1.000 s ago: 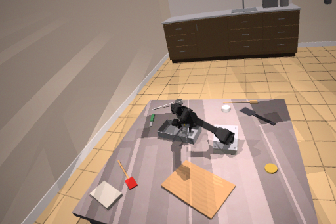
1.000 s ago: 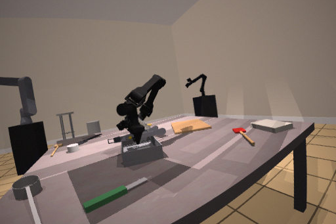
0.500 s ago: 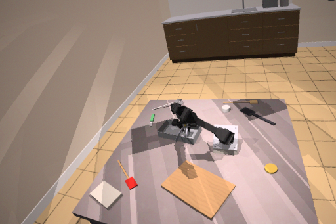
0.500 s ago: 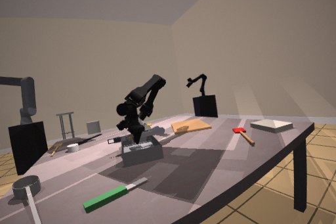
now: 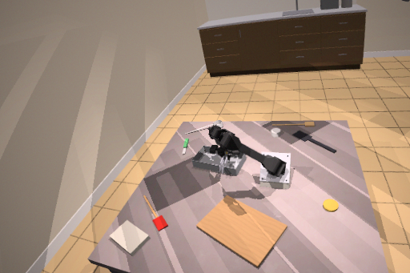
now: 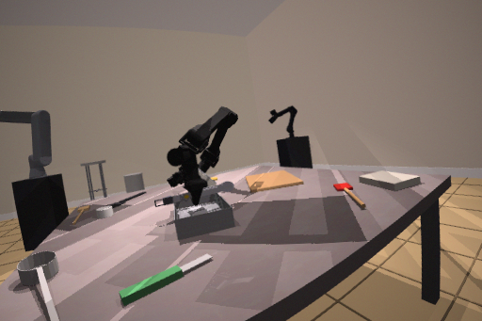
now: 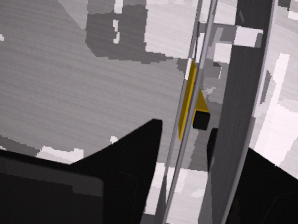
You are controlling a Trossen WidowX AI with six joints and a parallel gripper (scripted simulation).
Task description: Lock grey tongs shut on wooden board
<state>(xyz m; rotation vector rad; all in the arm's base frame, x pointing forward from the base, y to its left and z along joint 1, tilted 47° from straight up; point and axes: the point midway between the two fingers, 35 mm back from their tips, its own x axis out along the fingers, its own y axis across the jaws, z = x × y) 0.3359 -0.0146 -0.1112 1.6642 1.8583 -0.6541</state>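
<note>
Right now the grey roasting tin is 60 mm ahead of my gripper tip. From my gripper tip the other things lie so: black spatula (480 mm behind, 320 mm to the right, 30 mm below); wooden board (430 mm to the left, 220 mm behind, 20 mm below); red spatula (480 mm to the left, 240 mm ahead, 20 mm below).
</note>
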